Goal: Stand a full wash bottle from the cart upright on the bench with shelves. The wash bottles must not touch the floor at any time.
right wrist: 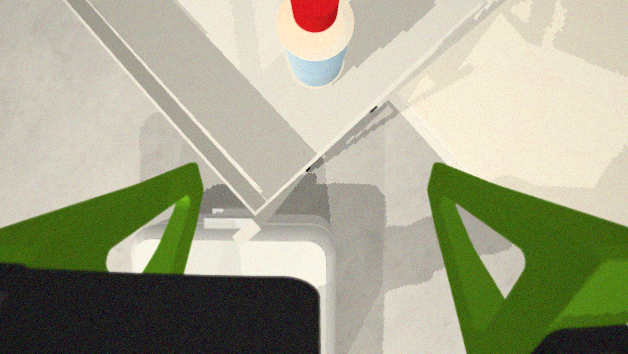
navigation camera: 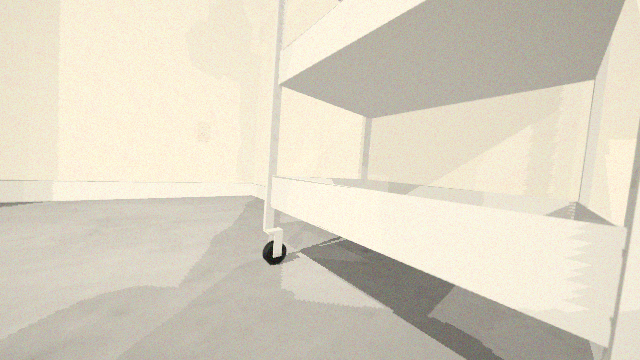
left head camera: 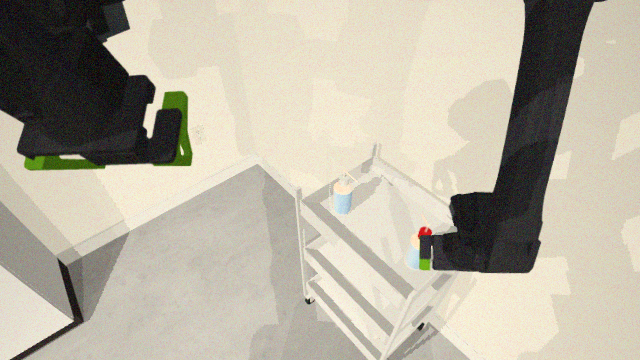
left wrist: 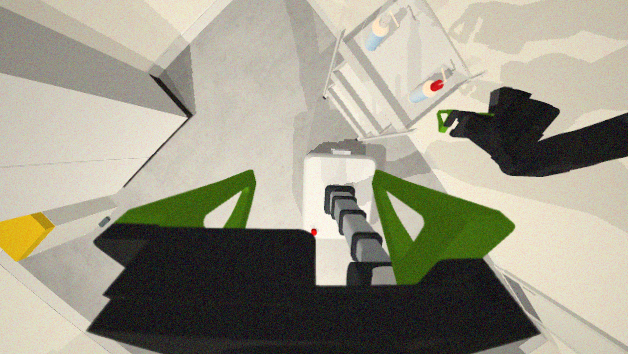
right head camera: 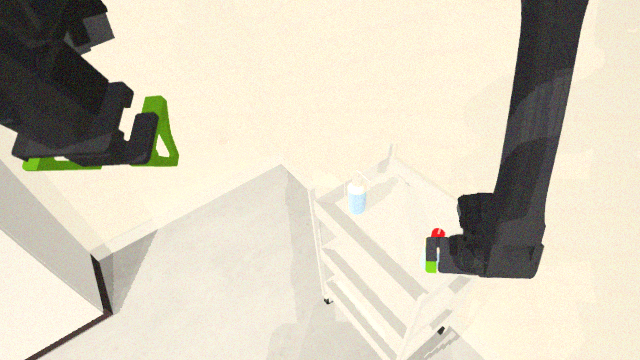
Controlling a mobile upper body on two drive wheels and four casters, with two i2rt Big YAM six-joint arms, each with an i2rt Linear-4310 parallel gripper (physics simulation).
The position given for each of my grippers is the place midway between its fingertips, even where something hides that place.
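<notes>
Left head camera view: my left gripper (left head camera: pixel 146 161), my right gripper (left head camera: pixel 442 253), a white three-tier cart (left head camera: pixel 363 284). Right head camera view: my left gripper (right head camera: pixel 138 162), my right gripper (right head camera: pixel 452 255), the white three-tier cart (right head camera: pixel 378 284). Left wrist view: my left gripper (left wrist: pixel 314 176), my right gripper (left wrist: pixel 452 113), the white three-tier cart (left wrist: pixel 370 89), a tall white cabinet (left wrist: pixel 86 123). Right wrist view: my right gripper (right wrist: pixel 315 175).
</notes>
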